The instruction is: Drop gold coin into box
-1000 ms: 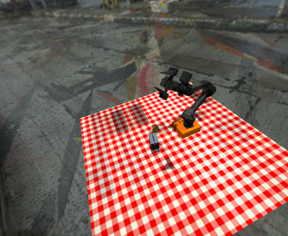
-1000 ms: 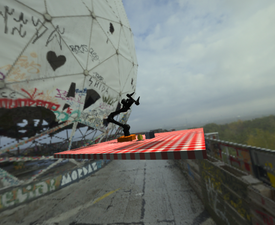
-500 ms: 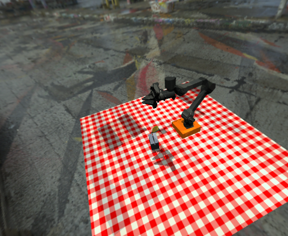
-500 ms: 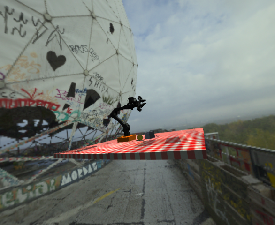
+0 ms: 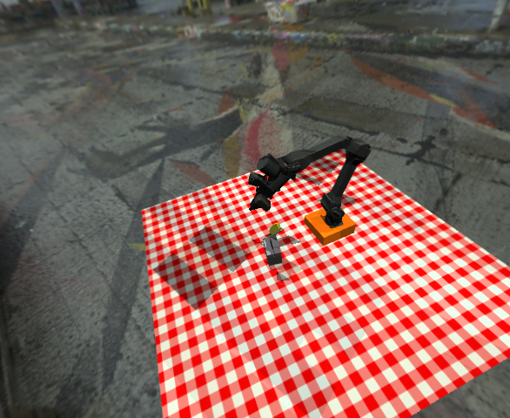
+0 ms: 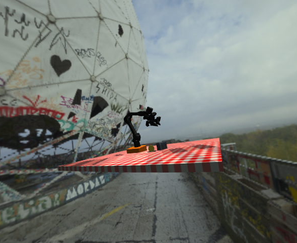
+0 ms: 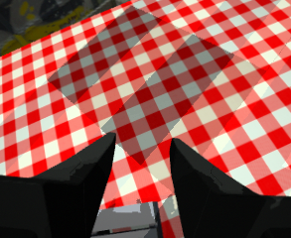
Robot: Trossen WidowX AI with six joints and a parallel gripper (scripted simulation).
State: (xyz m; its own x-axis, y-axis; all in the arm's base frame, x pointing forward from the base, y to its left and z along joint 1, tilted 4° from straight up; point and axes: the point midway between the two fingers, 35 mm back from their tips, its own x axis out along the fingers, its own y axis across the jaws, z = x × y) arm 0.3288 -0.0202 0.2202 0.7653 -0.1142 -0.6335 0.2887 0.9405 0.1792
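My gripper tip is now 21 cm above the gold coin, 10 cm past it and 5 cm to the left of it.
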